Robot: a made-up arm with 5 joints. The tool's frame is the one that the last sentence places.
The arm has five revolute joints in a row. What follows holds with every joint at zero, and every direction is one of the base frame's.
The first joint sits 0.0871 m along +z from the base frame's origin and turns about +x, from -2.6 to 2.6 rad.
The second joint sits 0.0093 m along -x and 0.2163 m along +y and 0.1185 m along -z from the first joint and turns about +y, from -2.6 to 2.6 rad.
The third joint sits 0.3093 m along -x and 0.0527 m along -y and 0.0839 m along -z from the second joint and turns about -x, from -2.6 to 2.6 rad.
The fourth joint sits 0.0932 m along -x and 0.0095 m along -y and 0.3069 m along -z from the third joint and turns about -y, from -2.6 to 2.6 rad.
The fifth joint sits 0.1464 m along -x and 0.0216 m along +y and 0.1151 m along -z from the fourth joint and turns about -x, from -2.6 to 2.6 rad.
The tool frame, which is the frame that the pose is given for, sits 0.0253 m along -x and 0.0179 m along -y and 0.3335 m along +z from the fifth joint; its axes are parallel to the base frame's.
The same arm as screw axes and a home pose.
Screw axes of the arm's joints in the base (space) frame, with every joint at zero. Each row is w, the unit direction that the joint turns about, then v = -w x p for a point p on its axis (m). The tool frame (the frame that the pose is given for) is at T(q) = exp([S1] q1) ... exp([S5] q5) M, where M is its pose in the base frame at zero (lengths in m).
S1 = (1, 0, 0, 0.0000, 0.0871, 0.0000)
S2 = (0, 1, 0, 0.0314, 0.0000, -0.0093)
S3 = (-1, 0, 0, 0.0000, 0.1153, 0.1636)
S4 = (0, -1, 0, -0.4222, 0.0000, 0.4118)
S5 = (-1, 0, 0, 0.0000, 0.5373, 0.1757)
M =
1 0 0 -0.5835
0 1 0 0.1578
0 0 1 -0.2038
0 0 0 1
Joint limits (rad, base to tool): -2.6000..2.6000 -2.6000..2.6000 -2.6000..2.6000 -2.6000..2.6000 -2.6000..2.6000

